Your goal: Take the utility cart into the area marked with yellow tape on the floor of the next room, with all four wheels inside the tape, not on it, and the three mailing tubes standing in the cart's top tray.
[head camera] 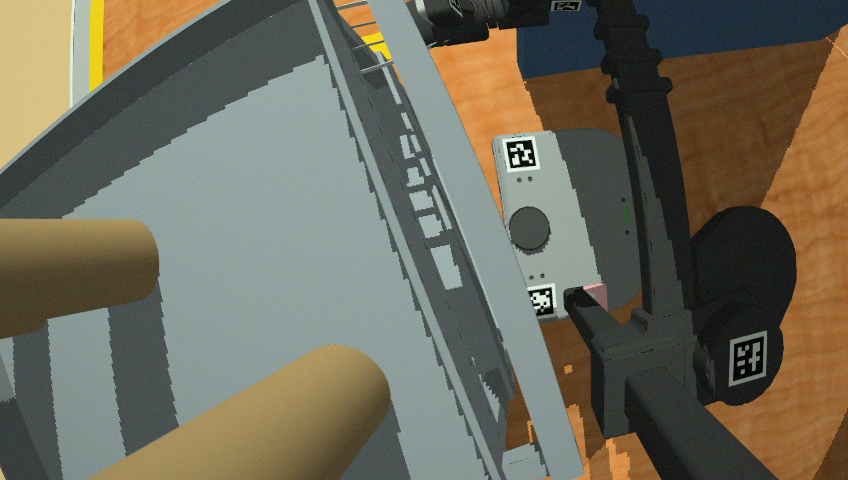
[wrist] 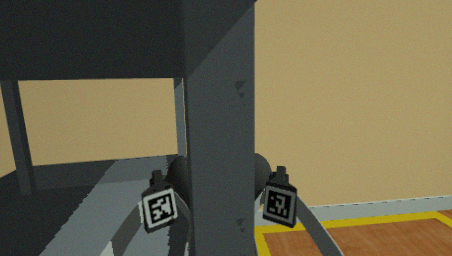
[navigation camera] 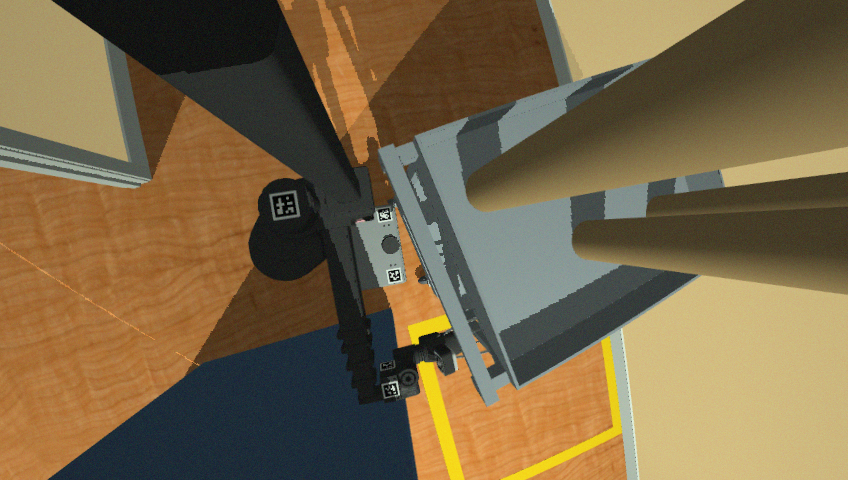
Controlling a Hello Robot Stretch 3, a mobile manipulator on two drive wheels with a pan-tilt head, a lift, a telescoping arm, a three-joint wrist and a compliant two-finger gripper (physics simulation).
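Frame: origin at the robot's base, x ahead, y left, z up, level; metres.
Seen in the pictures: robot's base, origin of the base link: (head camera: 529, 227) (navigation camera: 388, 243).
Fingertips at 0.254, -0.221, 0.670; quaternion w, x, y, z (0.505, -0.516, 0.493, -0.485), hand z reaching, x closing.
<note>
Pixels of each thing's top centre, then the offset from my fingertips to it, as dx, dy, dz. "spot": a spot on its surface instead.
- grey utility cart, surface spot: (head camera: 267, 196) spot: -0.035, +0.164, +0.124
- wall section, surface spot: (navigation camera: 71, 89) spot: -1.315, +0.974, -0.402
The grey utility cart (head camera: 267, 196) (navigation camera: 529, 255) (wrist: 220, 90) stands beside my base, angled to the yellow tape. Its tray overlaps one end of the taped area (head camera: 95, 47) (navigation camera: 437, 410) (wrist: 350, 223) in the navigation view; its wheels are hidden. Three mailing tubes stand in the top tray in the navigation view: one tube (navigation camera: 624, 124), a second tube (navigation camera: 702, 243) and a third tube (navigation camera: 743, 199) partly behind the others. Two show in the head view: one (head camera: 77, 267) and another (head camera: 267, 422). My gripper (wrist: 219, 171) is shut on a corner post of the cart, below the top tray.
My base (head camera: 559, 220) (navigation camera: 380, 255) is close beside the cart's handle side. A dark blue surface (head camera: 595, 41) (navigation camera: 267, 404) lies beside the tape, under my wrist. A beige wall (navigation camera: 731, 386) (wrist: 350, 100) with a grey baseboard runs along the tape's far side. Another wall section (navigation camera: 71, 89) stands behind my mast.
</note>
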